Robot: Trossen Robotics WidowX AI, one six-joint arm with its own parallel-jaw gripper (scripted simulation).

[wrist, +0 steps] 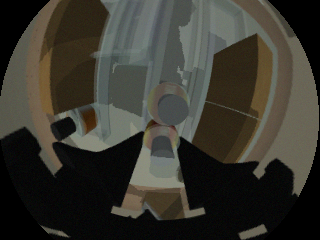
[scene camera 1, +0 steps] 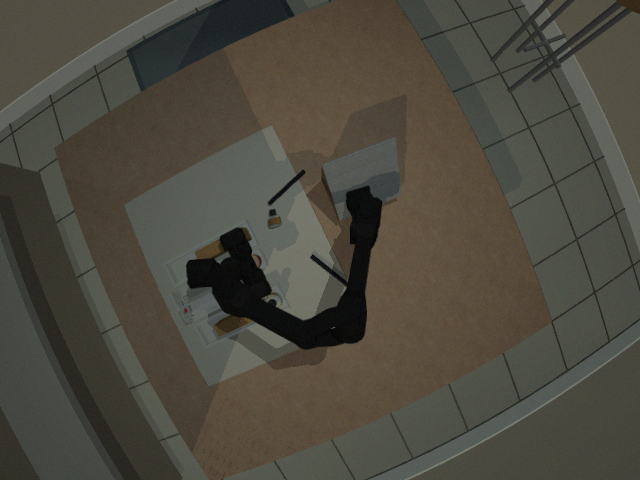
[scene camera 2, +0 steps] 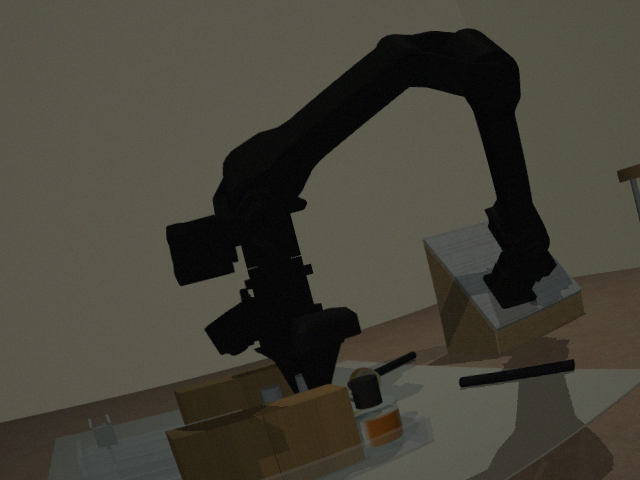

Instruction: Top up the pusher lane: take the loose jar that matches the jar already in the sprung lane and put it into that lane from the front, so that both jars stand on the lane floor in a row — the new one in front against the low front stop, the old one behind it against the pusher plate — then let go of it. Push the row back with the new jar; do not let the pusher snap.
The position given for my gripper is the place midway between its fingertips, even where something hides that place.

I see my gripper (scene camera 2: 313,403), a dark-lidded jar (scene camera 2: 375,415) and a sprung lane (scene camera 1: 203,304).
The dark-lidded jar shows as well in the wrist view (wrist: 76,123). My gripper shows as well in the wrist view (wrist: 160,137) and in scene camera 1 (scene camera 1: 253,262).
